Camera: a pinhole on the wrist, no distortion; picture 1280 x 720 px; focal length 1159.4 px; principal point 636.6 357.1 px. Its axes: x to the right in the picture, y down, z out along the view. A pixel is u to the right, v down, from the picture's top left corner.
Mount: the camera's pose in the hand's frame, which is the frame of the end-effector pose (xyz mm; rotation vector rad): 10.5 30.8 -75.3 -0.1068 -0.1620 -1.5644
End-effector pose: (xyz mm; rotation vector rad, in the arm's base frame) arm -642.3 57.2 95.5 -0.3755 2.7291 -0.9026
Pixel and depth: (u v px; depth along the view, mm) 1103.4 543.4 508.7
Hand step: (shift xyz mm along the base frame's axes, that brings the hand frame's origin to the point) 86.1 -341.8 -321.0
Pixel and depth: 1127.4 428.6 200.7
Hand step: 30.3 -94.5 -97.9
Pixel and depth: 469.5 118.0 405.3
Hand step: 150.9 -20.7 -325.2
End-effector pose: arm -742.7 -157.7 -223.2 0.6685 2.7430 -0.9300
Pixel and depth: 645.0 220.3 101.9
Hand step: 26.9 16.4 -43.4
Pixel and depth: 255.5 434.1 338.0
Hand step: 77.0 0.9 -301.7
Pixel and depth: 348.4 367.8 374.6
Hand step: 90.2 -38.1 -319.9
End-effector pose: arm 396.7 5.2 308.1 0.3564 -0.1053 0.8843
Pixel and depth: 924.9 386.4 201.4
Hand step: 0.5 -30.4 129.4
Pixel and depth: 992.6 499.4 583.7
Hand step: 104.2 -166.3 501.0
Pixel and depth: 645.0 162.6 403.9
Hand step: -101.7 -108.2 308.4
